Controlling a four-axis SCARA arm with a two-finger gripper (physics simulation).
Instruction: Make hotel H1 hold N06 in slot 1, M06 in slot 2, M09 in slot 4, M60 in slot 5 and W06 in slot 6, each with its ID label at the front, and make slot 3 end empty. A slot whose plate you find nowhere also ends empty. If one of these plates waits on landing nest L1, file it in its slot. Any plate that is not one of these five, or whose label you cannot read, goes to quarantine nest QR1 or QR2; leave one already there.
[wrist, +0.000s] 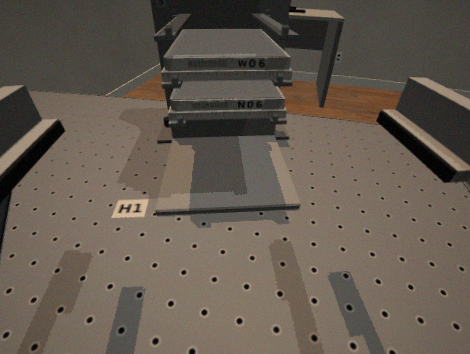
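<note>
Hotel H1 (172, 182) stands ahead, its base plate toward me and its H1 tag (130, 208) at the front left. Plate N06 (227, 104) lies level in the lowest slot, slot 1, with its label at the front. Plate W06 (227, 63) lies level in slot 2 above it, label also at the front. The pair of rails of slot 3 (172, 26) above W06 carries no plate. The higher slots are out of view. My gripper (226, 100) is open and empty, its fingers wide apart at the left and right, in front of the hotel. M06, M09 and M60 do not show.
The perforated deck (230, 270) spreads in front of and around the hotel, with shadows across it. Behind, beyond the deck edge, a side table (327, 60) stands on a wooden floor (360, 102) near the grey wall (400, 40).
</note>
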